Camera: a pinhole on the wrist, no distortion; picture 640 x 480 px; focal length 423.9 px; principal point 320.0 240.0 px. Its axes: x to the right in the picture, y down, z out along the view. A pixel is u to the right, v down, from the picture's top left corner.
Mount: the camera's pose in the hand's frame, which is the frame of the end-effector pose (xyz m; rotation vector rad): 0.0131 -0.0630 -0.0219 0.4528 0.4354 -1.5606
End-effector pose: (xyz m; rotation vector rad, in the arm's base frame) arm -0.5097 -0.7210 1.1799 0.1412 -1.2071 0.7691
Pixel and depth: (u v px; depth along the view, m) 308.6 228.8 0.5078
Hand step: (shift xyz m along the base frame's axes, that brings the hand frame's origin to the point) -0.1335 -0.4461 0.2429
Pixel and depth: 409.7 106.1 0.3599
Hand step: -0.0156 -0.4025 0.0873
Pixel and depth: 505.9 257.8 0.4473
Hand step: 0.0865 -0.4628 0.2471
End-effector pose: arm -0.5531 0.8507 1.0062 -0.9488 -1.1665 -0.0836
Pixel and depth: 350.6 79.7 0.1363
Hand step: -0.1560 -0.0468 0.0562
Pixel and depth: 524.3 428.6 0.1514
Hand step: -0.1234 -0.0552 0.1874
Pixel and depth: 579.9 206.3 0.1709
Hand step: -0.1763 -0.1101 0.1413
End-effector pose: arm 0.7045 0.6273 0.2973 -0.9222 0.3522 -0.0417
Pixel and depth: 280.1 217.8 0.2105
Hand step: 0.0692 0.0328 0.2167
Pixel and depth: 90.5 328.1 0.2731
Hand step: 0.1655 0.1574 0.2072
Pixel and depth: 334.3 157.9 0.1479
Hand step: 0.0307 -0.0072 0.1747
